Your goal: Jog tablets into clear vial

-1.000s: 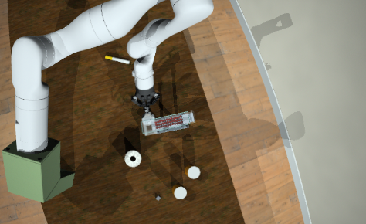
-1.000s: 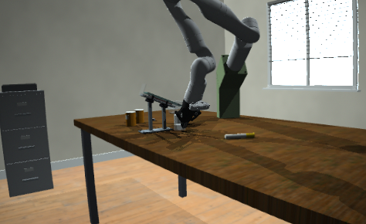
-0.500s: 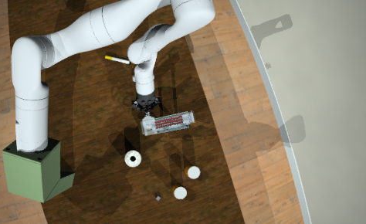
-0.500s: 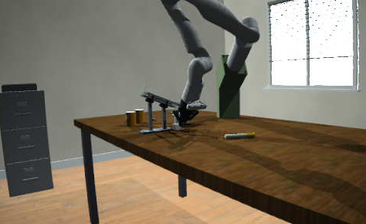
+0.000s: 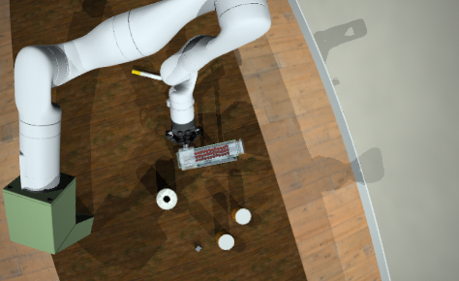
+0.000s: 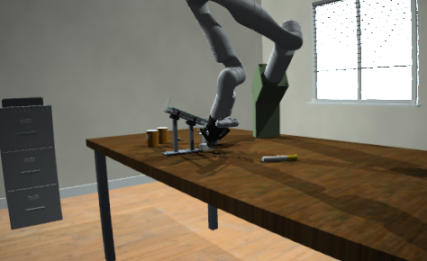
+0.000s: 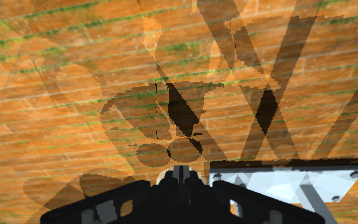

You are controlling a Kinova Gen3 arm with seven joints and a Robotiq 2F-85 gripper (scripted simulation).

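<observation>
My hand is 50 mm to the left of the clear vial and 10 mm below it. Also, from my hand: small grey cube (370 mm to the right, 30 mm below, 10 mm ahead); then marker (290 mm to the left, 140 mm behind, 20 mm below).
</observation>
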